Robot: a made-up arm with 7 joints. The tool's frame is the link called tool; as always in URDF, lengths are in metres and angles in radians. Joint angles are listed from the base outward.
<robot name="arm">
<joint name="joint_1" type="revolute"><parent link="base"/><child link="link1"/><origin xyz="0 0 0.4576" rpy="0 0 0"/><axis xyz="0 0 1"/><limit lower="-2.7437" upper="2.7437"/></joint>
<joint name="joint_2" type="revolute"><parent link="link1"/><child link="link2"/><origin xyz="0 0 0" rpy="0 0 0"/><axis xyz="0 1 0"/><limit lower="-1.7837" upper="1.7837"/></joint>
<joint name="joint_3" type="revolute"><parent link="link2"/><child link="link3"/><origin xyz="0 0 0.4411" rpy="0 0 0"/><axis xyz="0 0 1"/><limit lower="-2.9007" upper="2.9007"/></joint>
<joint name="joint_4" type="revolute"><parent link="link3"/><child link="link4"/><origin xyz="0.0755 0 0" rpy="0 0 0"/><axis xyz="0 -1 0"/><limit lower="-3.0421" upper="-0.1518"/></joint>
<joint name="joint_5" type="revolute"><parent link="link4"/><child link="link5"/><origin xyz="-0.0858 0 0.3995" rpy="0 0 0"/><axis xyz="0 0 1"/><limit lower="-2.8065" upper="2.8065"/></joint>
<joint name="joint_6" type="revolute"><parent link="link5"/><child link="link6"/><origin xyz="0 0 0" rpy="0 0 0"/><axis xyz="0 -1 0"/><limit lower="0.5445" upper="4.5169"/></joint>
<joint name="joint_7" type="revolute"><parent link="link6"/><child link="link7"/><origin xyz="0.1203 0 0" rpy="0 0 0"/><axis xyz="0 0 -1"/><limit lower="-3.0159" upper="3.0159"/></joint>
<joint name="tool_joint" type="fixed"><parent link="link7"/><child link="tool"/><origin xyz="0 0 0" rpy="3.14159 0 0"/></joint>
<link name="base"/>
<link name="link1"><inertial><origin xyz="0.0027 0.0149 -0.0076"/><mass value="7.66"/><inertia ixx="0.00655" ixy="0" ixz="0" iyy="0.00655" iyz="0" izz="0.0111"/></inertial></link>
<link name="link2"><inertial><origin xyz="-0.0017 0.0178 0.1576"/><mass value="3.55"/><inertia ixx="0.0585" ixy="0" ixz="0" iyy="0.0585" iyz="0" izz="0.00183"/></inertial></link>
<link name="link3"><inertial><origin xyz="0.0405 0.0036 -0.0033"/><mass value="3.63"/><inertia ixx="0.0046" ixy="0" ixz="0" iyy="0.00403" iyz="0" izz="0.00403"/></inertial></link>
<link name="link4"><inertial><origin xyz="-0.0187 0.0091 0.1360"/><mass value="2.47"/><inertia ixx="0.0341" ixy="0" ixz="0.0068" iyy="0.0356" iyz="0" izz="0.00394"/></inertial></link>
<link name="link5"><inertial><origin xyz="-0.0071 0.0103 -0.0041"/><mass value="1.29"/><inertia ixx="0.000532" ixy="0" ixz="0" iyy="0.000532" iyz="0" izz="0.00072"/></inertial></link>
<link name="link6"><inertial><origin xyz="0.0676 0.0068 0.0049"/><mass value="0.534"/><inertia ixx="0.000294" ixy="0" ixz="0" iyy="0.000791" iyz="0" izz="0.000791"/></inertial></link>
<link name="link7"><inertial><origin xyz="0.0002 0.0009 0.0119"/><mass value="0.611"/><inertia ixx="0.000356" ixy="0" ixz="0" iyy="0.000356" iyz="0" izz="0.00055"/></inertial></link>
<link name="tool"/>
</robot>
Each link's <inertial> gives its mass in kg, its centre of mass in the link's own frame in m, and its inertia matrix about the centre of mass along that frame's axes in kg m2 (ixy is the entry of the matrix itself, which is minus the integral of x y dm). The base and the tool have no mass. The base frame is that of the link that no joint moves.
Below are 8 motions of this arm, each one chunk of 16 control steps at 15 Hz.
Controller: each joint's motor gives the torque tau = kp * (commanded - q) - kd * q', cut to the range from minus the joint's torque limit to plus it. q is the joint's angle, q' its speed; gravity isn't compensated. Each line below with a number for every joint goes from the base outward.
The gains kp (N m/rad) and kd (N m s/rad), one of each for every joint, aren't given. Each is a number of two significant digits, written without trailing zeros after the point. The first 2 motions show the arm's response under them.
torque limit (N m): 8.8 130 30 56 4.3 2.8 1.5
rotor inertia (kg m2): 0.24 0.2 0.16 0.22 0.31 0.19 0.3
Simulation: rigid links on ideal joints. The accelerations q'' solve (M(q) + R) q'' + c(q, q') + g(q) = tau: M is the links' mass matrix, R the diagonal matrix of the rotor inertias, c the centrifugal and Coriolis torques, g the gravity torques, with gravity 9.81 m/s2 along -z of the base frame. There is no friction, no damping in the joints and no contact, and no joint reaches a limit. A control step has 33 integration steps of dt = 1/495 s. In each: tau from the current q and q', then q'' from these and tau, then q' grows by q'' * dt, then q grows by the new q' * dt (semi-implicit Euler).
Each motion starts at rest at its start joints. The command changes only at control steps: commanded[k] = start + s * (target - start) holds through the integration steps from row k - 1 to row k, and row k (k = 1, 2, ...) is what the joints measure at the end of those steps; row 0 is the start. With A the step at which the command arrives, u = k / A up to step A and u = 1 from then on. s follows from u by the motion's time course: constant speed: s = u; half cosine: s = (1 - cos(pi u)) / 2; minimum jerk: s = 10 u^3 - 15 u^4 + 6 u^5; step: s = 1 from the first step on.
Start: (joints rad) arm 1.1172 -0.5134 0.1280 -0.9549 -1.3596 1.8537 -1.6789
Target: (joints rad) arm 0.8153 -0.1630 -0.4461 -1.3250 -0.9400 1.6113 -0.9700
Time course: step
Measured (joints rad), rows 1 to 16:
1: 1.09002 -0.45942 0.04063 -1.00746 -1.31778 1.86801 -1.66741
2: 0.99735 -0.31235 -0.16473 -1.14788 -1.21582 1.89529 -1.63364
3: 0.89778 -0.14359 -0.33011 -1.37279 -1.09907 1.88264 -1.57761
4: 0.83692 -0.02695 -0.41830 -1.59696 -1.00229 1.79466 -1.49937
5: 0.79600 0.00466 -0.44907 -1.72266 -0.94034 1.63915 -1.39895
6: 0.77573 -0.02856 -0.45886 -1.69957 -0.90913 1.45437 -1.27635
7: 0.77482 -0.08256 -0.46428 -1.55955 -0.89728 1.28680 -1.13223
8: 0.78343 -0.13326 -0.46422 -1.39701 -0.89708 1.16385 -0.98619
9: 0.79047 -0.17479 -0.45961 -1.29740 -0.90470 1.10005 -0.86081
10: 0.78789 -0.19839 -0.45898 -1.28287 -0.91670 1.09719 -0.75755
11: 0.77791 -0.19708 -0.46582 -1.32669 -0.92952 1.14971 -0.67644
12: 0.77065 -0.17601 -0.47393 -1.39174 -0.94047 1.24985 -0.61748
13: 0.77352 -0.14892 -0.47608 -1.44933 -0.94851 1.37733 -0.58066
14: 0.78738 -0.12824 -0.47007 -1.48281 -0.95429 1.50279 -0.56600
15: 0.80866 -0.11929 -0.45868 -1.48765 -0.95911 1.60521 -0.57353
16: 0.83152 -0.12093 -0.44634 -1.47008 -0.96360 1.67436 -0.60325
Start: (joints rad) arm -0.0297 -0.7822 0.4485 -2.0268 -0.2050 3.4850 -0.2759
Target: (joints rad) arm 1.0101 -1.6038 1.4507 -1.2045 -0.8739 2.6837 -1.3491
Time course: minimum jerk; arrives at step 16
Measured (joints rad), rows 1 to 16:
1: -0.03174 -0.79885 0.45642 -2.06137 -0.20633 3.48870 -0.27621
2: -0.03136 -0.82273 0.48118 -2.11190 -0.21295 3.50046 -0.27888
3: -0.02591 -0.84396 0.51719 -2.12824 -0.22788 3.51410 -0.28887
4: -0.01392 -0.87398 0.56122 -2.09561 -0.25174 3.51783 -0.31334
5: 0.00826 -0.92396 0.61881 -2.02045 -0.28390 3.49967 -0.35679
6: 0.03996 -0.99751 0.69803 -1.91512 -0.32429 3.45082 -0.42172
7: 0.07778 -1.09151 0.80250 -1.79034 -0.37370 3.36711 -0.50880
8: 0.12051 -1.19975 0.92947 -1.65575 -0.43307 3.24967 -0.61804
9: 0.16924 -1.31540 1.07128 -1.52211 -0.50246 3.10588 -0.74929
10: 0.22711 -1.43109 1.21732 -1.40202 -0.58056 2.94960 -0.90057
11: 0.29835 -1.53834 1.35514 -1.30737 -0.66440 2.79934 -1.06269
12: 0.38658 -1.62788 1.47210 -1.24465 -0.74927 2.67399 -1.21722
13: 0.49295 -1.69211 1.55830 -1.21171 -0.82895 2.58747 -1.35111
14: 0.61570 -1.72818 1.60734 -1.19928 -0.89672 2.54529 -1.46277
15: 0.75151 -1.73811 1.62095 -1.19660 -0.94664 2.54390 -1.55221
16: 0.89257 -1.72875 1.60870 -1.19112 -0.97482 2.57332 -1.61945
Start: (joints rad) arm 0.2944 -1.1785 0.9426 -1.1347 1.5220 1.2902 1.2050
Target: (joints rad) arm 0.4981 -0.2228 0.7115 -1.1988 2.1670 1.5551 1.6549
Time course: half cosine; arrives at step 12
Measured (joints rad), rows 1 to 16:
1: 0.29539 -1.19796 0.95354 -1.14737 1.52276 1.28954 1.20599
2: 0.29920 -1.21237 1.00118 -1.14877 1.52640 1.27937 1.21127
3: 0.30566 -1.19058 1.05554 -1.13024 1.53720 1.24819 1.22556
4: 0.32230 -1.12328 1.08572 -1.11591 1.56037 1.19745 1.25311
5: 0.35780 -1.01306 1.07427 -1.12170 1.60009 1.14220 1.29604
6: 0.41568 -0.87060 1.01398 -1.13953 1.65815 1.10290 1.35376
7: 0.49420 -0.70940 0.92410 -1.15285 1.73390 1.09854 1.42274
8: 0.57839 -0.55145 0.82497 -1.16009 1.82427 1.14509 1.49700
9: 0.62934 -0.41614 0.74549 -1.17470 1.92300 1.24674 1.56940
10: 0.58660 -0.31470 0.71870 -1.21277 2.02054 1.38368 1.63281
11: 0.49589 -0.24062 0.72432 -1.28188 2.10740 1.52965 1.68123
12: 0.42688 -0.18937 0.71605 -1.35486 2.17810 1.66683 1.71041
13: 0.38519 -0.16400 0.69449 -1.39762 2.23028 1.78374 1.71909
14: 0.36027 -0.16172 0.67911 -1.39532 2.26331 1.87198 1.71036
15: 0.35829 -0.17331 0.67447 -1.35733 2.27766 1.92878 1.69063
16: 0.38610 -0.19035 0.68028 -1.30886 2.27523 1.94906 1.66734

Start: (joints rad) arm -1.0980 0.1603 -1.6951 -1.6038 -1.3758 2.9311 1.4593
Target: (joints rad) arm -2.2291 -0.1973 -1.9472 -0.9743 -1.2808 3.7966 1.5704
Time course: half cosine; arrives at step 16
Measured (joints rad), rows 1 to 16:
1: -1.10180 0.16373 -1.69021 -1.63488 -1.37866 2.93318 1.45944
2: -1.11082 0.16537 -1.67879 -1.68796 -1.39038 2.93807 1.46014
3: -1.12745 0.15893 -1.66919 -1.71129 -1.41238 2.94752 1.46204
4: -1.15745 0.14330 -1.66807 -1.68220 -1.43977 2.96711 1.46581
5: -1.20651 0.11940 -1.67783 -1.61040 -1.46366 3.00307 1.47192
6: -1.27765 0.08842 -1.69864 -1.52226 -1.47621 3.05934 1.48052
7: -1.37502 0.05193 -1.72756 -1.44146 -1.47440 3.13631 1.49135
8: -1.49870 0.01084 -1.76264 -1.37857 -1.46056 3.23019 1.50384
9: -1.63898 -0.03518 -1.80410 -1.33017 -1.44016 3.33420 1.51717
10: -1.78260 -0.08522 -1.85062 -1.28517 -1.41851 3.44181 1.53049
11: -1.92075 -0.13533 -1.89777 -1.23521 -1.39862 3.54890 1.54300
12: -2.04840 -0.18025 -1.94021 -1.18050 -1.38121 3.65350 1.55408
13: -2.16157 -0.21575 -1.97370 -1.12751 -1.36584 3.75405 1.56326
14: -2.25564 -0.23983 -1.99624 -1.08330 -1.35199 3.84761 1.57022
15: -2.32740 -0.25241 -2.00753 -1.05277 -1.33952 3.92886 1.57482
16: -2.37591 -0.25471 -2.00915 -1.03826 -1.32873 3.99066 1.57702

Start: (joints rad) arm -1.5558 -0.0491 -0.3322 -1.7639 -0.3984 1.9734 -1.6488
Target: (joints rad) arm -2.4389 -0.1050 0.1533 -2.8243 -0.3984 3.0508 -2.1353
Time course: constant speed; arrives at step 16
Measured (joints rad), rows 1 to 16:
1: -1.57607 -0.04904 -0.31352 -1.81681 -0.39826 1.98197 -1.65270
2: -1.61626 -0.04187 -0.28231 -1.93589 -0.39955 2.00339 -1.66584
3: -1.66642 -0.02663 -0.24955 -2.07103 -0.40397 2.03112 -1.69006
4: -1.72183 -0.01306 -0.21832 -2.18423 -0.41185 2.05914 -1.72404
5: -1.78097 -0.01077 -0.18909 -2.25978 -0.42175 2.08863 -1.76450
6: -1.84306 -0.01993 -0.16166 -2.30306 -0.43096 2.12765 -1.80739
7: -1.90692 -0.03392 -0.13520 -2.33327 -0.43684 2.18533 -1.84911
8: -1.97087 -0.04627 -0.10865 -2.37095 -0.43804 2.26579 -1.88725
9: -2.03302 -0.05390 -0.08107 -2.42690 -0.43495 2.36532 -1.92085
10: -2.09187 -0.05713 -0.05185 -2.49895 -0.42936 2.47395 -1.95029
11: -2.14682 -0.05859 -0.02089 -2.57677 -0.42346 2.57993 -1.97685
12: -2.19843 -0.06122 0.01138 -2.64971 -0.41891 2.67450 -2.00217
13: -2.24830 -0.06620 0.04414 -2.71291 -0.41635 2.75426 -2.02779
14: -2.29843 -0.07263 0.07659 -2.76859 -0.41542 2.82051 -2.05477
15: -2.35047 -0.07904 0.10819 -2.82271 -0.41532 2.87704 -2.08360
16: -2.40511 -0.08466 0.13881 -2.88021 -0.41525 2.92805 -2.11420

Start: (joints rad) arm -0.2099 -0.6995 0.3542 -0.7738 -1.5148 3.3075 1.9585
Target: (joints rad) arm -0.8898 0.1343 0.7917 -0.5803 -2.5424 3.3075 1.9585
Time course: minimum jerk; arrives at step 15
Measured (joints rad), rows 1 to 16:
1: -0.21129 -0.71498 0.35841 -0.78691 -1.51749 3.31609 1.95850
2: -0.21571 -0.73263 0.37667 -0.78132 -1.52445 3.33959 1.95847
3: -0.22396 -0.73110 0.40371 -0.74167 -1.53463 3.37298 1.95843
4: -0.23567 -0.70375 0.43555 -0.68998 -1.54971 3.40950 1.95840
5: -0.25400 -0.64788 0.47199 -0.64804 -1.57508 3.44244 1.95839
6: -0.28880 -0.56325 0.51355 -0.62413 -1.61825 3.46575 1.95843
7: -0.35550 -0.45470 0.56160 -0.61858 -1.68598 3.47423 1.95852
8: -0.46943 -0.33238 0.61834 -0.63131 -1.78188 3.46357 1.95864
9: -0.60613 -0.20450 0.67766 -0.66447 -1.90575 3.43094 1.95872
10: -0.71506 -0.07480 0.71600 -0.70189 -2.05304 3.38032 1.95869
11: -0.79228 0.04468 0.72918 -0.72131 -2.21418 3.32355 1.95858
12: -0.85805 0.13689 0.73279 -0.72409 -2.37540 3.27326 1.95843
13: -0.91638 0.19357 0.73442 -0.71822 -2.52120 3.23940 1.95824
14: -0.96208 0.21667 0.73571 -0.70532 -2.63762 3.22802 1.95803
15: -0.98857 0.21471 0.73853 -0.68492 -2.71543 3.24012 1.95782
16: -0.99099 0.19948 0.74626 -0.65914 -2.75219 3.27182 1.95767

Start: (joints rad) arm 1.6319 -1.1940 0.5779 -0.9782 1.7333 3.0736 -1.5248
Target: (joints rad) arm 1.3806 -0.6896 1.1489 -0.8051 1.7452 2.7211 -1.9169
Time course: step
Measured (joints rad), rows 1 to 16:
1: 1.67555 -1.04180 0.89887 -0.80284 1.72476 3.07308 -1.53672
2: 1.68663 -0.85393 1.20343 -0.68467 1.71424 3.02613 -1.57088
3: 1.68043 -0.76296 1.20198 -0.73315 1.71200 2.93780 -1.62675
4: 1.64235 -0.71901 1.16434 -0.81243 1.71674 2.83895 -1.70472
5: 1.54357 -0.71208 1.15639 -0.85137 1.73022 2.75120 -1.80344
6: 1.41551 -0.72832 1.17539 -0.85566 1.74882 2.68581 -1.90430
7: 1.30668 -0.74952 1.20328 -0.85466 1.76770 2.64532 -1.98623
8: 1.23085 -0.76417 1.22432 -0.85758 1.78420 2.62880 -2.04604
9: 1.18496 -0.76824 1.23276 -0.86205 1.79716 2.63394 -2.08373
10: 1.16536 -0.76344 1.22982 -0.86540 1.80622 2.65710 -2.09929
11: 1.16971 -0.75444 1.22032 -0.86649 1.81145 2.69319 -2.09271
12: 1.19715 -0.74599 1.21001 -0.86589 1.81322 2.73576 -2.06400
13: 1.24541 -0.74155 1.20301 -0.86331 1.81224 2.77779 -2.01385
14: 1.30219 -0.74314 1.20071 -0.85321 1.80892 2.81319 -1.95332
15: 1.35697 -0.74959 1.20270 -0.83648 1.80309 2.83759 -1.89932
16: 1.40443 -0.75780 1.20668 -0.81956 1.79473 2.84901 -1.86313

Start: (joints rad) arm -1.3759 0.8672 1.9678 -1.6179 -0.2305 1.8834 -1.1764
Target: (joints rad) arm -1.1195 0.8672 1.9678 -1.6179 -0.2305 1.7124 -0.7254
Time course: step
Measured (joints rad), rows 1 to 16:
1: -1.35827 0.89064 1.95659 -1.63379 -0.23087 1.86733 -1.16499
2: -1.31656 0.92257 1.91282 -1.65674 -0.23059 1.82289 -1.13147
3: -1.25944 0.94349 1.85909 -1.67007 -0.22791 1.75664 -1.07583
4: -1.19873 0.95217 1.82308 -1.67786 -0.22338 1.67917 -0.99805
5: -1.14319 0.95093 1.81425 -1.68573 -0.21923 1.60326 -0.89813
6: -1.09634 0.94313 1.82650 -1.69404 -0.21747 1.54075 -0.78489
7: -1.05937 0.93302 1.84802 -1.70092 -0.21878 1.49982 -0.68459
8: -1.03327 0.92444 1.86835 -1.70531 -0.22261 1.48376 -0.60643
9: -1.01913 0.91948 1.88132 -1.70720 -0.22779 1.49101 -0.55048
10: -1.01737 0.91843 1.88543 -1.70670 -0.23305 1.51622 -0.51675
11: -1.02713 0.92035 1.88250 -1.70382 -0.23735 1.55204 -0.50523
12: -1.04627 0.92386 1.87581 -1.69878 -0.23995 1.59085 -0.51594
13: -1.07174 0.92773 1.86848 -1.69233 -0.24051 1.62620 -0.54885
14: -1.10003 0.93106 1.86257 -1.68559 -0.23909 1.65365 -0.60388
15: -1.12756 0.93344 1.85893 -1.67968 -0.23614 1.67099 -0.67316
16: -1.15113 0.93480 1.85740 -1.67538 -0.23234 1.67801 -0.73755

